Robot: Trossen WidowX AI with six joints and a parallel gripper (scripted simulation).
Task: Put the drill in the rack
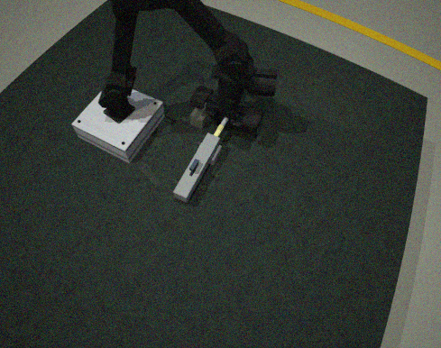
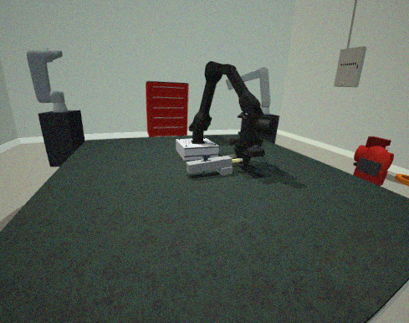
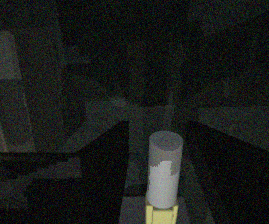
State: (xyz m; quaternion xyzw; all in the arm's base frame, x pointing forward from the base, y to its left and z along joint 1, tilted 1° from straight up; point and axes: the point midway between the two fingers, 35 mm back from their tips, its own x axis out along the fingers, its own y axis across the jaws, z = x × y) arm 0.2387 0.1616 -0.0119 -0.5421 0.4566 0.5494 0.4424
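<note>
Now: gripper tip 5 cm to the left of the drill, 3 cm below it and 1 cm short of it. Round my gripper tip: grey housing (15 cm to the right, 3 cm ahead, 1 cm above); then key (17 cm to the right, 3 cm ahead, 3 cm above); then rack (8 cm behind).
</note>
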